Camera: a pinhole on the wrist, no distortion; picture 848 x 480 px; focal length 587.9 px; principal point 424.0 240.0 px. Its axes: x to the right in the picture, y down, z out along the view. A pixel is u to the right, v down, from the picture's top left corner.
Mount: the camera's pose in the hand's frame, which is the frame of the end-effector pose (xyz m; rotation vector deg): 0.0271 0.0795 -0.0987 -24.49 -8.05 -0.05
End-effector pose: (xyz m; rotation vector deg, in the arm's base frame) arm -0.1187 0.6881 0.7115 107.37 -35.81 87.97
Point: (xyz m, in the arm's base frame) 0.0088 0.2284 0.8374
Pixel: 634.1 182.1
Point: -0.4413 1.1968 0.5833
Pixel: behind the camera
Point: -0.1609 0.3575 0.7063
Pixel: 419.3 292.2
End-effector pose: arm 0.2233 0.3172 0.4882 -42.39 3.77 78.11
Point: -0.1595 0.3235 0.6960
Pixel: 238.5 219.9
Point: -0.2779 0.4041 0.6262
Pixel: 351.4 348.8
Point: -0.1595 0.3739 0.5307
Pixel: 361.4 387.9
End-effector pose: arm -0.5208 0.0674 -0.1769 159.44 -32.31 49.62
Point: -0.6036 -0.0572 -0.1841
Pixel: 227.6 335.8
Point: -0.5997 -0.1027 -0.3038
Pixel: 240.4 246.8
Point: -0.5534 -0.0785 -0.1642
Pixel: 500.9 311.2
